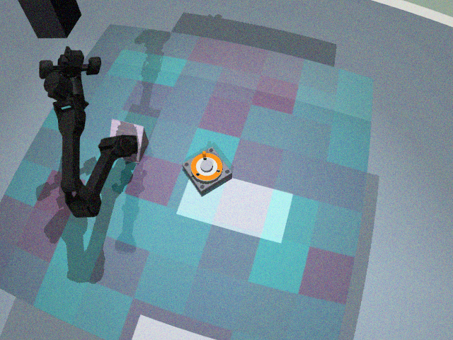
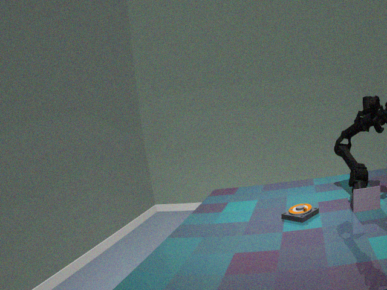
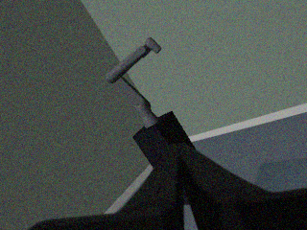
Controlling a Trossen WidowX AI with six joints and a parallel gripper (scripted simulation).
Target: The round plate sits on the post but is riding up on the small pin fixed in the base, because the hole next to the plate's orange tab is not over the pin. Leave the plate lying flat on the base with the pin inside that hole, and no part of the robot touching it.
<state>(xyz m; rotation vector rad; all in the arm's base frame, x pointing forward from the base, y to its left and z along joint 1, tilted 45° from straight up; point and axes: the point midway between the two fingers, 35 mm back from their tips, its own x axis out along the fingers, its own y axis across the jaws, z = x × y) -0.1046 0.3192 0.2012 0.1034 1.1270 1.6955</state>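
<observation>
Now: gripper tip 46 cm short of the square grey base, 15 cm to the left of it and 38 cm above it.
</observation>
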